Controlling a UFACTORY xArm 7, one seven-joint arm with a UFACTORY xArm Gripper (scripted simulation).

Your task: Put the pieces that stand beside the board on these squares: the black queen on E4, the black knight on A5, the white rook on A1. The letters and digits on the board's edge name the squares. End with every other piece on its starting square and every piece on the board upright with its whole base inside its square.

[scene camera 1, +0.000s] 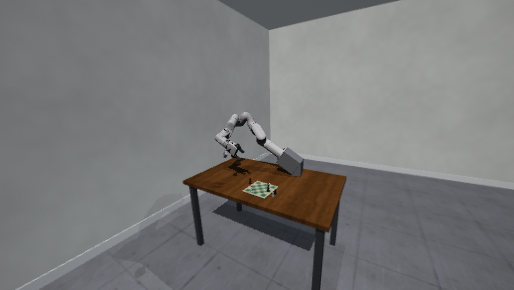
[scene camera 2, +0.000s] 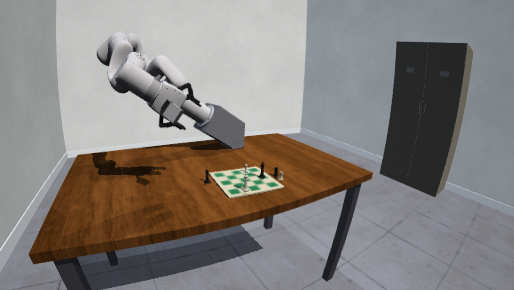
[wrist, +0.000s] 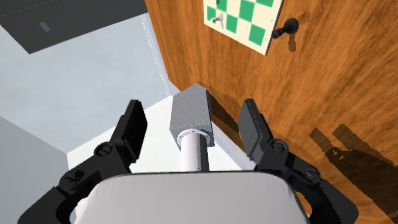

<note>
I see my gripper (scene camera 2: 192, 116).
My gripper also shows in the wrist view (wrist: 192, 111).
</note>
